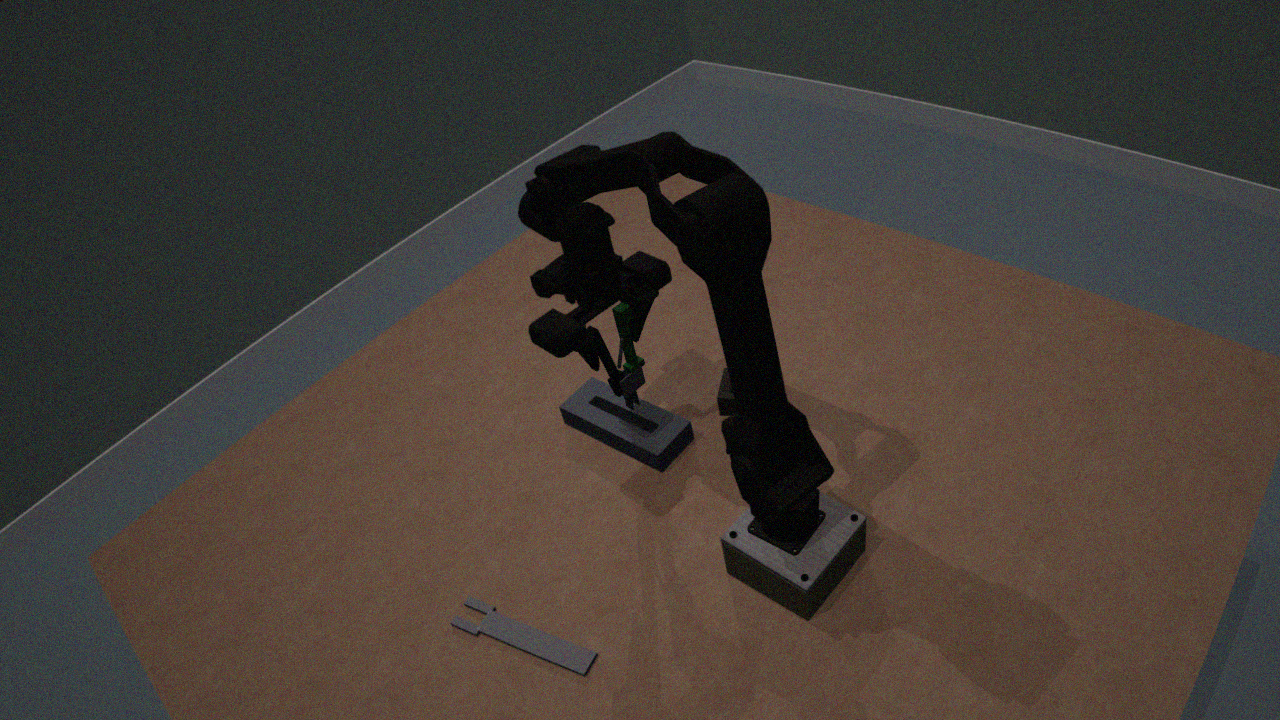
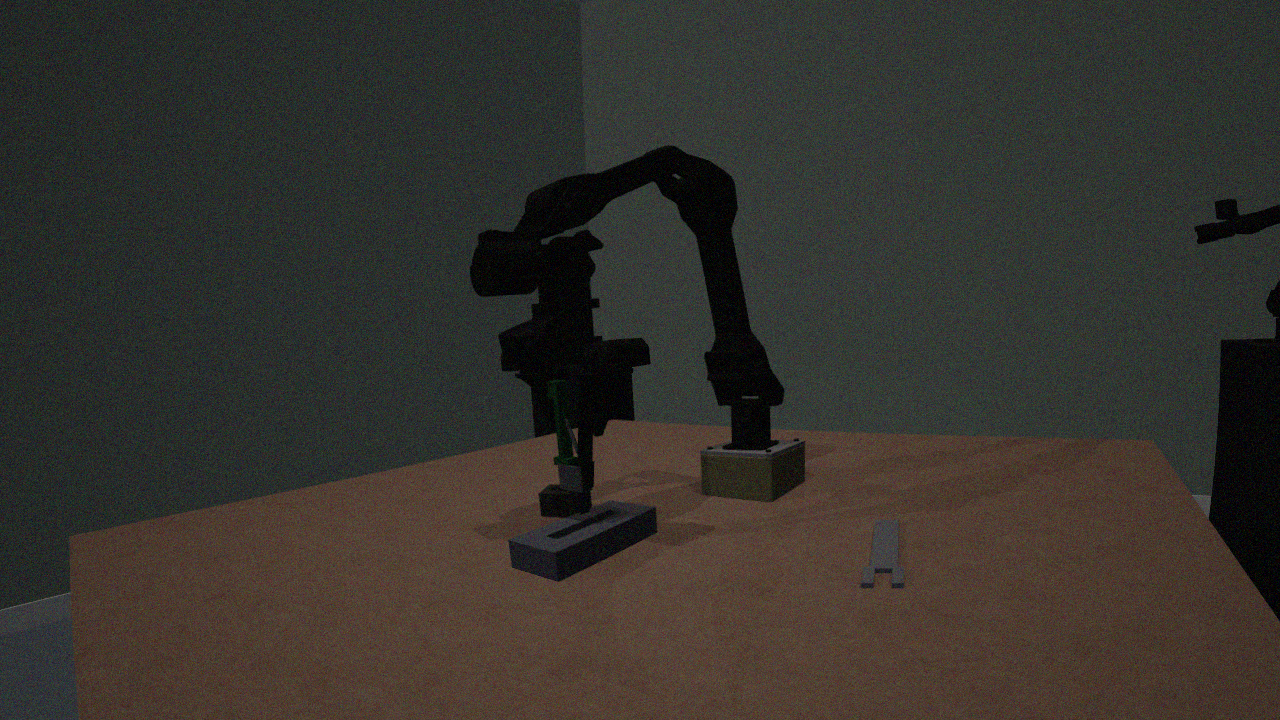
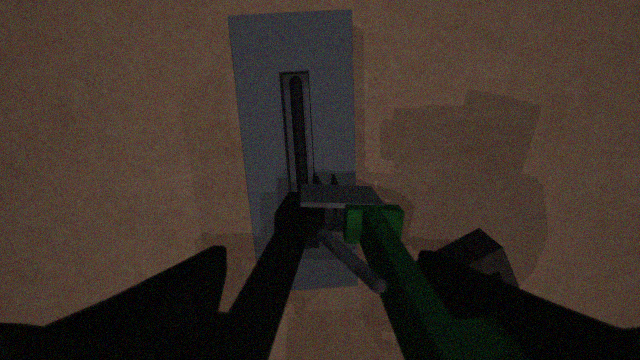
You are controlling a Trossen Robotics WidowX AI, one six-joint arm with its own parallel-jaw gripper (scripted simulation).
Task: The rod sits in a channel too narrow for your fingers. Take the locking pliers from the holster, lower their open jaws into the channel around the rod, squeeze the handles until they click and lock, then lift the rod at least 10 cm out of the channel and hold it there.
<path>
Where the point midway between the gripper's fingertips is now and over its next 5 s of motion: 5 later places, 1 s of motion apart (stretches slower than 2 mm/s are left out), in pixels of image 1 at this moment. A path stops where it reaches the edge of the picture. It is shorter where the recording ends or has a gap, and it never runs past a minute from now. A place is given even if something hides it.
The gripper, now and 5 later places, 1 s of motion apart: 615, 355; 601, 357; 602, 359; 607, 376; 610, 378; 612, 375
</path>
